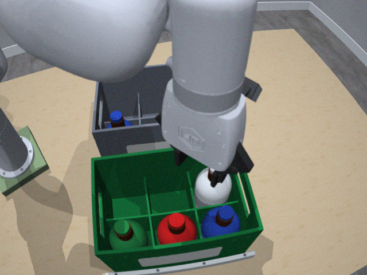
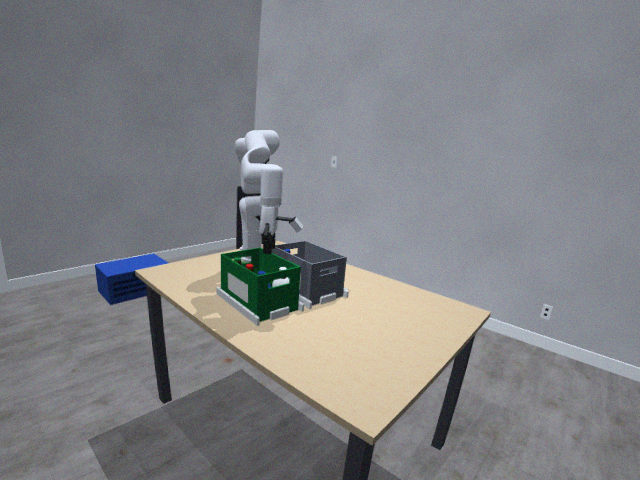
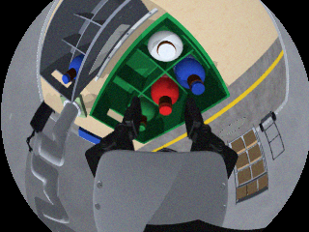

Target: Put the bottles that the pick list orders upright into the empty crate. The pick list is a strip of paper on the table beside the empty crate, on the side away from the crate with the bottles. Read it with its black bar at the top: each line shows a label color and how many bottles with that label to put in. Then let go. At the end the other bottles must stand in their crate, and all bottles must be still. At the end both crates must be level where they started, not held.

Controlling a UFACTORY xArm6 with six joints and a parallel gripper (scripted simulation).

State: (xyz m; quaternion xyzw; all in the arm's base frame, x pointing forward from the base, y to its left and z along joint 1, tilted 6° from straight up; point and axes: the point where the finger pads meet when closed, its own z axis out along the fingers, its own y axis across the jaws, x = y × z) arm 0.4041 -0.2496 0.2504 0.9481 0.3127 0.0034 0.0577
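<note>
Now: the red-label bottle 15 cm below my hand, 5 cm to the right of it and 5 cm behind it. From my hand the other things lie so: green crate: 16 cm below, 5 cm behind; white-label bottle: 15 cm below, 5 cm ahead, 3 cm to the left; green bottle: 15 cm below, 14 cm behind, 3 cm to the right.
</note>
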